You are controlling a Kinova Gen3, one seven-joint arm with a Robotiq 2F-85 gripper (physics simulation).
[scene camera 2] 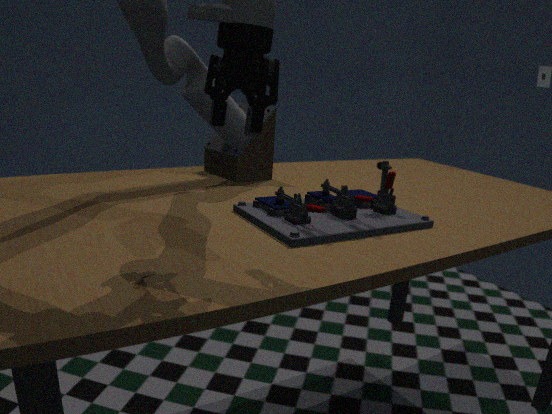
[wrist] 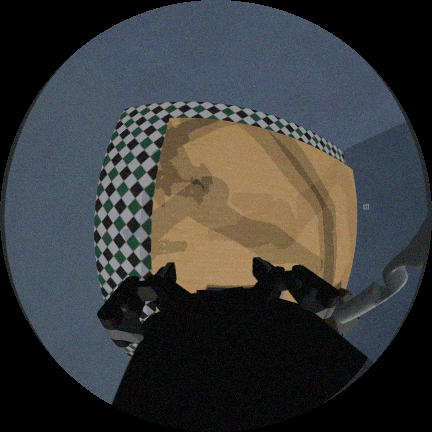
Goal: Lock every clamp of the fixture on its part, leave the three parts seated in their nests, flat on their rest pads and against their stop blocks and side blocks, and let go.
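Frame: origin at the arm's base, x ahead, y left, z up, level; centimetres.
Seen in the pictures: gripper, fingertip midpoint: [scene camera 2: 233,130] [wrist: 214,268]; arm's base at its link origin: [scene camera 2: 240,133] [wrist: 342,313].
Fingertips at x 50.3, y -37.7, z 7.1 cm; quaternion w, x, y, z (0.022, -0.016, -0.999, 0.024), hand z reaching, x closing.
Observation:
Offsets run from my fingertips to a thing's top centre. "spot": to the spot under its first point. Level surfaces: height alone.
The fixture plate @(spot: dz -18.0, dx +3.4, dy +40.0 cm) [scene camera 2: 402,220] lies on the table with three blue parts on it. The left clamp @(dz -12.8, dx -7.0, dy +20.2 cm) [scene camera 2: 297,215] and middle clamp @(dz -11.8, dx -5.0, dy +31.0 cm) [scene camera 2: 343,208] have their arms down over the left part @(dz -16.4, dx -14.9, dy +21.7 cm) [scene camera 2: 270,201] and middle part @(dz -15.4, dx -11.9, dy +32.3 cm) [scene camera 2: 315,195]; their red handles @(spot: dz -13.7, dx -0.4, dy +18.2 cm) [scene camera 2: 315,208] @(spot: dz -12.8, dx +1.6, dy +28.9 cm) [scene camera 2: 364,199] lie low. The right clamp @(spot: dz -16.0, dx -2.1, dy +40.8 cm) [scene camera 2: 384,204] stands with its arm upright and its red handle @(spot: dz -10.8, dx -1.6, dy +41.1 cm) [scene camera 2: 390,180] raised, beside the right part @(dz -15.9, dx -10.4, dy +43.2 cm) [scene camera 2: 364,193]. Exact seating against the blocks is too small to tell. My gripper [scene camera 2: 237,123] [wrist: 214,268] is open and empty, high above the table, left of the fixture in the scene view.
The wooden table @(dz -19.5 cm) [scene camera 2: 90,280] [wrist: 260,200] carries the arm's base block [scene camera 2: 257,157] behind the fixture, to its left in the scene view. Arm shadows fall across the table. The checkered floor [scene camera 2: 280,360] [wrist: 122,200] shows past the table's edge.

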